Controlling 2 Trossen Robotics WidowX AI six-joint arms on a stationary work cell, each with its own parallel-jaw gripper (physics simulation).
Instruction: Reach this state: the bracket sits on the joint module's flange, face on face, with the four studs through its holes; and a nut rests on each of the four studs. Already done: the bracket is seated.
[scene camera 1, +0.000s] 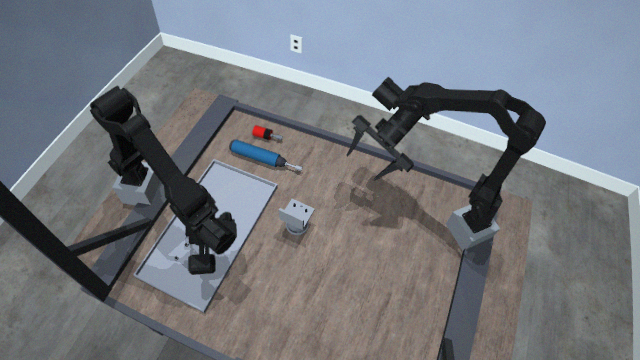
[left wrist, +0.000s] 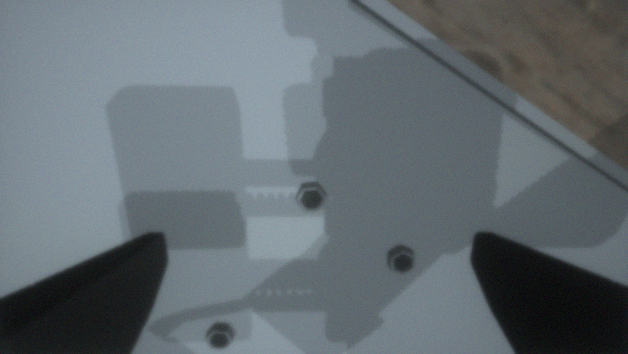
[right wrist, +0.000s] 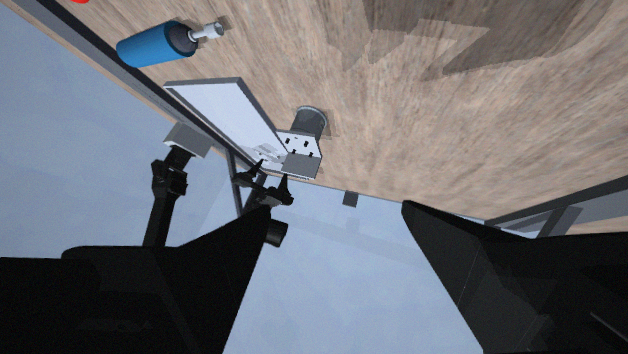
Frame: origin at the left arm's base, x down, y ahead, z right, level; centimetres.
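Where they show: left gripper, fingertip midpoint: (scene camera 1: 207, 251) (left wrist: 321, 246) (right wrist: 275, 165); right gripper, fingertip midpoint: (scene camera 1: 360, 168) (right wrist: 335, 208); left arm's base, origin of the base link: (scene camera 1: 134, 175) (right wrist: 183, 150); right arm's base, origin of the base link: (scene camera 1: 476, 220).
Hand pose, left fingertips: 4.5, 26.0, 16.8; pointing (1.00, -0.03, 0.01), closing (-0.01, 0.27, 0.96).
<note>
Things, the pixels of their top centre, and the offset from my left fingertips, as dx, dy, dz. "spot": a spot on its surface instead.
- joint module, middle of its top: (right wrist: 298, 150) (scene camera 1: 297, 211) -3.6, +21.5, -13.8
- second nut, middle of its top: (left wrist: 402, 263) +2.9, -1.6, +4.0
- third nut, middle of its top: (left wrist: 218, 341) +2.9, -7.2, -2.1
- tray, middle of its top: (left wrist: 70, 216) (scene camera 1: 208, 227) (right wrist: 254, 146) +2.2, -2.4, -8.0
- blue-handled driver, surface spot: (right wrist: 150, 46) spot: -0.1, +8.2, -35.3
- smaller red-handled tool, middle of its top: (scene camera 1: 267, 130) +0.4, +6.9, -43.6
The light grey bracket (scene camera 1: 295, 218) (right wrist: 302, 164) sits on the joint module (scene camera 1: 297, 230) (right wrist: 309, 121), dark stud marks showing on its upper face. No nut can be made out on them. Three dark hex nuts show in the left wrist view: one nut (left wrist: 311, 196) near the middle, a second nut (left wrist: 401, 259) to its right, a third nut (left wrist: 220, 335) at the lower left. They lie apart on the tray (scene camera 1: 240, 190) (left wrist: 50, 50) (right wrist: 220, 107). My left gripper (left wrist: 321, 246) (right wrist: 275, 165) is open and empty above them. My right gripper (scene camera 1: 362, 166) (right wrist: 335, 208) is open and empty, raised at the back right.
A blue-handled driver (scene camera 1: 255, 153) (right wrist: 150, 46) lies on the table behind the tray, its socket end toward the right. A smaller red-handled tool (scene camera 1: 260, 131) lies behind it. The raised tray rim runs between the nuts and the joint module. A dark frame post (scene camera 1: 45, 240) stands at the left.
</note>
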